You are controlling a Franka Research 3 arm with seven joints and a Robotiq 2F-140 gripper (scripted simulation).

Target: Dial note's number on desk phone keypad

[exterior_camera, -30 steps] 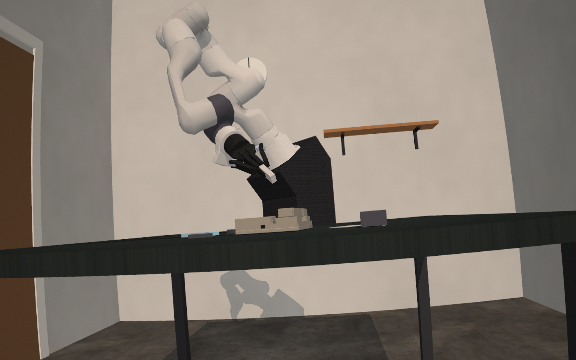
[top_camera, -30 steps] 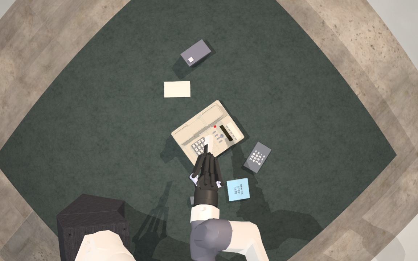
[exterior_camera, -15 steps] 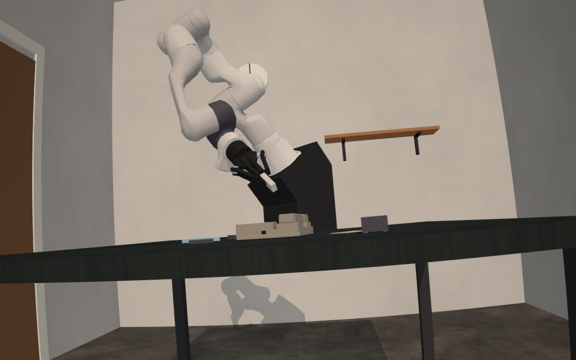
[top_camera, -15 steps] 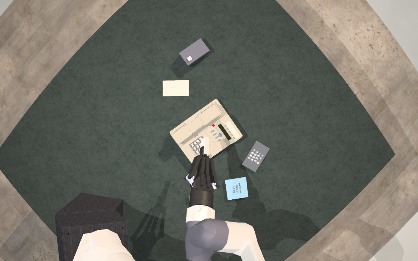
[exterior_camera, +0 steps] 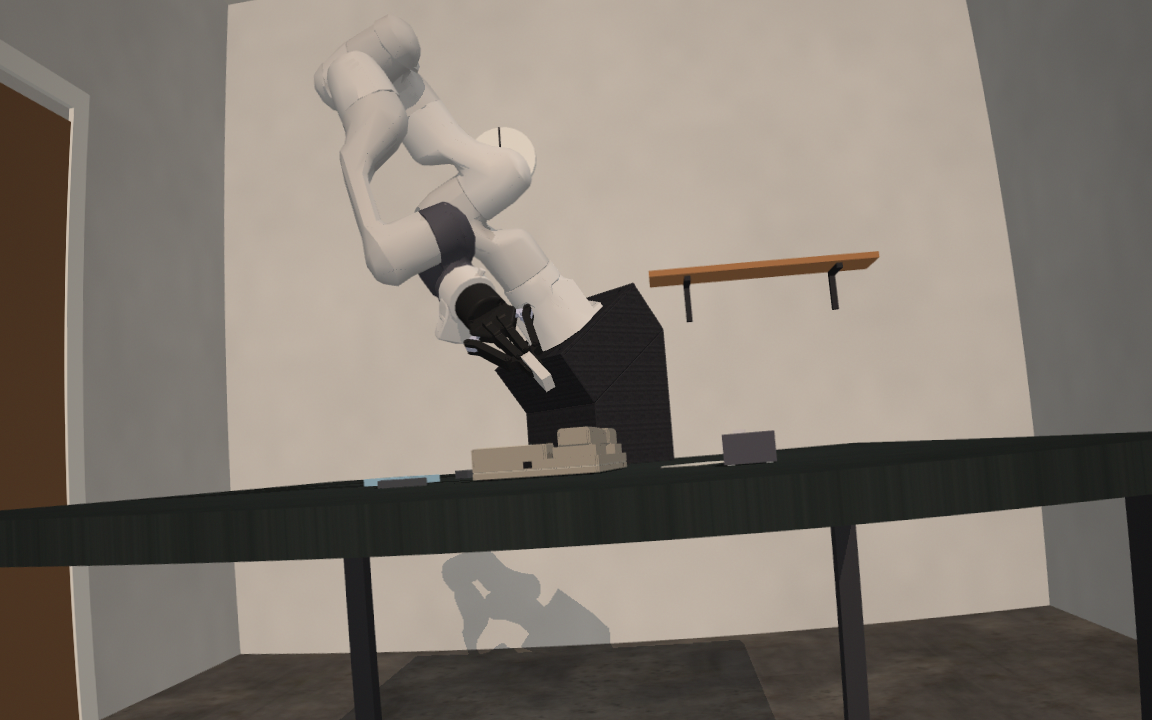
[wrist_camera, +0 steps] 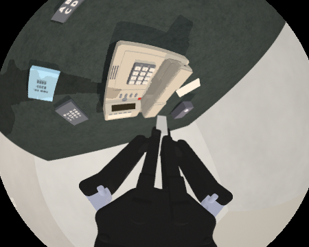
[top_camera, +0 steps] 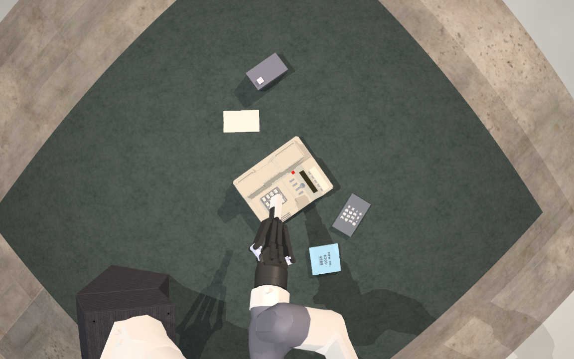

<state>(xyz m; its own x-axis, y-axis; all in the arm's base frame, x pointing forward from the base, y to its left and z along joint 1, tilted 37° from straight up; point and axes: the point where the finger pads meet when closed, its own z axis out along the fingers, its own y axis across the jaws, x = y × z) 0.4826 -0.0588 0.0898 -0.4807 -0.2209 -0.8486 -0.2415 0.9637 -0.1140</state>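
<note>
Now: the handset 6 cm ahead of my hand, 6 cm to the left of it and 11 cm below it. From my hand the other things lie so: light blue note (7 cm behind, 22 cm to the right, 15 cm below); blank cream card (12 cm ahead, 21 cm to the left, 15 cm below); dark grey keypad card (8 cm ahead, 20 cm to the right, 15 cm below).
</note>
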